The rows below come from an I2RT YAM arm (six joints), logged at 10 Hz.
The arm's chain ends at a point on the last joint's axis. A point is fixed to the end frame.
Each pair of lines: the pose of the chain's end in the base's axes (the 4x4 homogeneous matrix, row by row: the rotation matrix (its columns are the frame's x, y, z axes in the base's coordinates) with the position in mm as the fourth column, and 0 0 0 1 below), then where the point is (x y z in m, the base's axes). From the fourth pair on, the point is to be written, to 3 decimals.
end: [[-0.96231, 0.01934, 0.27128, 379.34], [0.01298, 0.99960, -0.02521, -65.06], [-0.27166, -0.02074, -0.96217, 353.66], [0, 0, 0, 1]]
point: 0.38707 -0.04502 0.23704
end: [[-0.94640, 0.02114, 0.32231, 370.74], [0.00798, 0.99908, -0.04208, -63.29], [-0.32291, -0.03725, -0.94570, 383.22], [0, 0, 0, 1]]
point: 0.38471 -0.04530 0.26685
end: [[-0.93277, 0.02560, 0.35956, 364.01], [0.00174, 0.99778, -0.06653, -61.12], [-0.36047, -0.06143, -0.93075, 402.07], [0, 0, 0, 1]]
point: 0.38265 -0.04610 0.28593
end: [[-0.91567, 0.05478, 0.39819, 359.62], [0.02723, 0.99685, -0.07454, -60.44], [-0.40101, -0.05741, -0.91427, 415.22], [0, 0, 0, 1]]
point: 0.384 -0.046 0.300
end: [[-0.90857, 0.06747, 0.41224, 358.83], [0.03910, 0.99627, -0.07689, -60.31], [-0.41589, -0.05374, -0.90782, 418.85], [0, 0, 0, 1]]
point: 0.385 -0.046 0.304
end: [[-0.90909, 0.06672, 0.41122, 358.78], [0.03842, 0.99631, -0.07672, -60.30], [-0.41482, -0.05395, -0.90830, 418.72], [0, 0, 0, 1]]
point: 0.385 -0.046 0.304
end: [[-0.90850, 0.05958, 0.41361, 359.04], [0.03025, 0.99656, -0.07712, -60.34], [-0.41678, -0.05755, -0.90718, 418.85], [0, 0, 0, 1]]
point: 0.385 -0.046 0.304
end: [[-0.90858, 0.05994, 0.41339, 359.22], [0.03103, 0.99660, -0.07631, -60.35], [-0.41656, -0.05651, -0.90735, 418.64], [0, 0, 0, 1]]
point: 0.385 -0.046 0.304
